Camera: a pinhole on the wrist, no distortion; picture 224 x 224 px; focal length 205.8 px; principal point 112.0 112.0 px. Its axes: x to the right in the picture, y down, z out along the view. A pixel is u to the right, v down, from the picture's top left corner.
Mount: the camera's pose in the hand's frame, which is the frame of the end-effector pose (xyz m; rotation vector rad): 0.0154 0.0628 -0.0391 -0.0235 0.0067 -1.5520
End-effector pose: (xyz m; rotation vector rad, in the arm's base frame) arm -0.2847 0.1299 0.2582 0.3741 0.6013 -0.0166
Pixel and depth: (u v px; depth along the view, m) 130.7 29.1 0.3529
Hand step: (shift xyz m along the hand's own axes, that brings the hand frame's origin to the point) -0.1193 0.0319 0.3168
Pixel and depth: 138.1 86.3 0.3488
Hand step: -0.0206 0.0216 0.3109
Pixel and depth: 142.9 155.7 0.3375
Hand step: 0.0945 0.0172 0.2975
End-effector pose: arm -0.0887 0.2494 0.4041 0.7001 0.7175 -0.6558
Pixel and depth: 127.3 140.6 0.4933
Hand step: 0.0941 0.0328 0.4531
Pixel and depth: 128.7 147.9 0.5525
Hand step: 0.1232 0.0258 0.5119
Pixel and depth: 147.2 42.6 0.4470
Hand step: -0.1253 -0.0116 0.4115
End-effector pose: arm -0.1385 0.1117 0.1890 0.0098 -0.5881 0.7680
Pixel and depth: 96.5 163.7 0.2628
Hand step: 0.0861 0.0867 0.2221
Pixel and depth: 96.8 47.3 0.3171
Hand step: -0.0786 0.0878 0.2796
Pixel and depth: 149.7 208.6 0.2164
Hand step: 0.1218 0.0274 0.1757
